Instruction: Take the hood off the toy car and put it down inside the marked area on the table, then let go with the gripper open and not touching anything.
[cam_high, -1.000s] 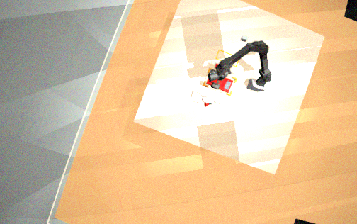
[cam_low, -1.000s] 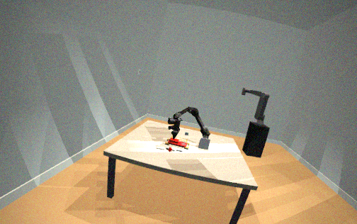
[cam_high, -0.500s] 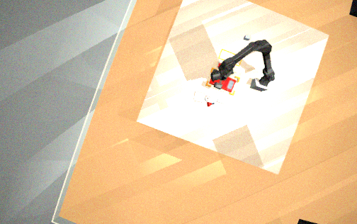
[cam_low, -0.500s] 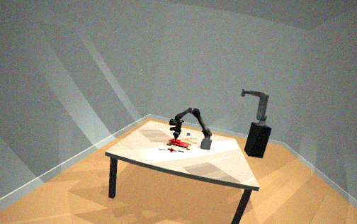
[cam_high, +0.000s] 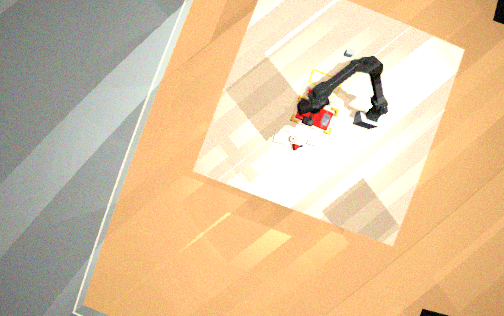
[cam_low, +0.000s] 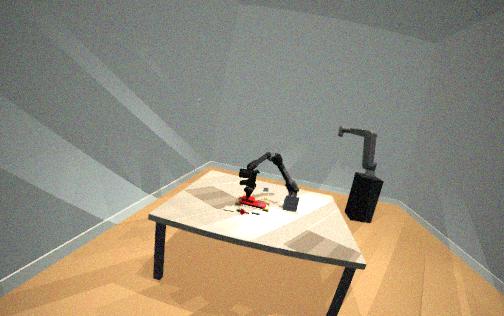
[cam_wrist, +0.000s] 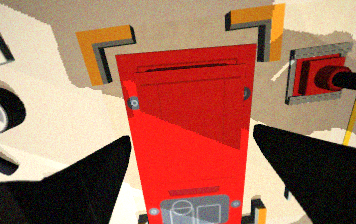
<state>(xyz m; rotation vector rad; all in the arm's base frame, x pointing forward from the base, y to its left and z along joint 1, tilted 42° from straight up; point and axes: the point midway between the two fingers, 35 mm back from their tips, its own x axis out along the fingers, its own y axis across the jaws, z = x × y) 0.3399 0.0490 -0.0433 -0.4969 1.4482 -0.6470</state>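
My gripper tip is 10 mm above the red hood.
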